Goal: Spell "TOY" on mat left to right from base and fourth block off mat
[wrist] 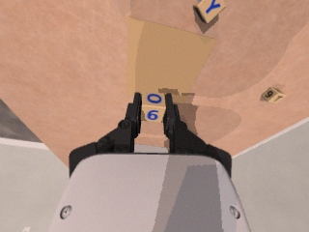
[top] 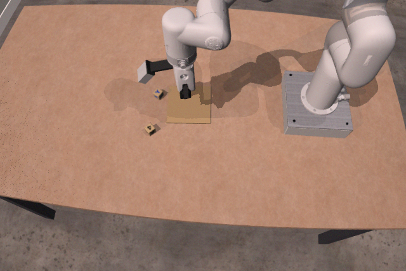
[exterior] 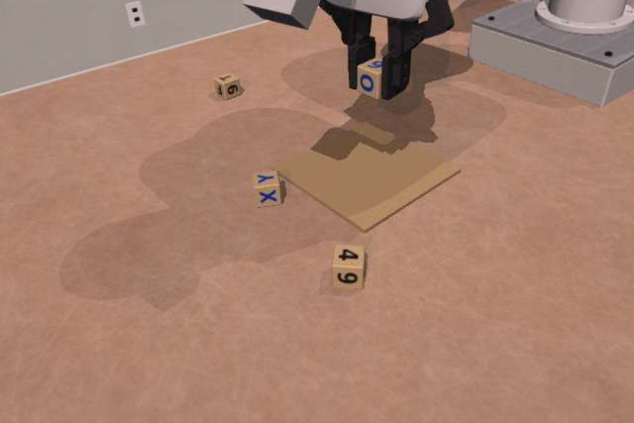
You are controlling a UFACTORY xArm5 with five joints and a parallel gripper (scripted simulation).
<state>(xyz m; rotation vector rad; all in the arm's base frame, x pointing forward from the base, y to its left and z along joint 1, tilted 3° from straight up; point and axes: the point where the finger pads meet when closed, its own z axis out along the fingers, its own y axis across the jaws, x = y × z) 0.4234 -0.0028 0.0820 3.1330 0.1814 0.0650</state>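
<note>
Now: hand 120 mm above the tan mat, 20 mm to the left of it and 10 mm past it. The rest, counted from my hand: O block (10 mm below); T block (280 mm to the right, 110 mm below, 20 mm behind).
</note>
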